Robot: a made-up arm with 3 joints.
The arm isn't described. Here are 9 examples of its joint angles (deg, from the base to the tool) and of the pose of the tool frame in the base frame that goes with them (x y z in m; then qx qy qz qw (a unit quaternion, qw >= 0)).
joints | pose
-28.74 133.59 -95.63 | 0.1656 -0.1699 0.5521 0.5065 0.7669 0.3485 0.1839
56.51 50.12 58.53 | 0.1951 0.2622 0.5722 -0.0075 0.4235 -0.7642 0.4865
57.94 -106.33 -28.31 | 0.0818 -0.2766 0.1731 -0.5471 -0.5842 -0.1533 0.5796
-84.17 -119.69 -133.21 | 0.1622 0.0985 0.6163 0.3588 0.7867 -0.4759 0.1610
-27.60 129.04 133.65 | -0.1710 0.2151 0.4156 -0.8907 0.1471 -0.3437 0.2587
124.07 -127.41 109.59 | 0.1892 -0.3150 0.5363 0.1130 0.8894 0.3953 0.1999
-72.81 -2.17 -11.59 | -0.0757 -0.2387 0.3567 0.0096 -0.0163 0.6716 0.7407
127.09 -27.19 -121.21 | -0.2782 -0.0561 0.4166 -0.1945 0.1320 -0.0499 0.9707
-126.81 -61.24 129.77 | -0.3670 0.0182 0.5180 0.3998 0.3156 -0.0222 0.8603
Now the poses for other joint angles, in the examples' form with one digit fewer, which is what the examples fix.
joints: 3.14 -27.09 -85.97
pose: 0.048 -0.232 0.339 -0.164 -0.167 0.643 0.729
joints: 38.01 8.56 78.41
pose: 0.180 0.296 0.390 -0.026 0.070 -0.848 0.525
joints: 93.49 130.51 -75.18
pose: -0.228 -0.112 0.628 0.904 0.090 -0.067 0.413
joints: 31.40 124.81 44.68
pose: 0.294 0.130 0.738 -0.102 0.880 -0.285 0.365
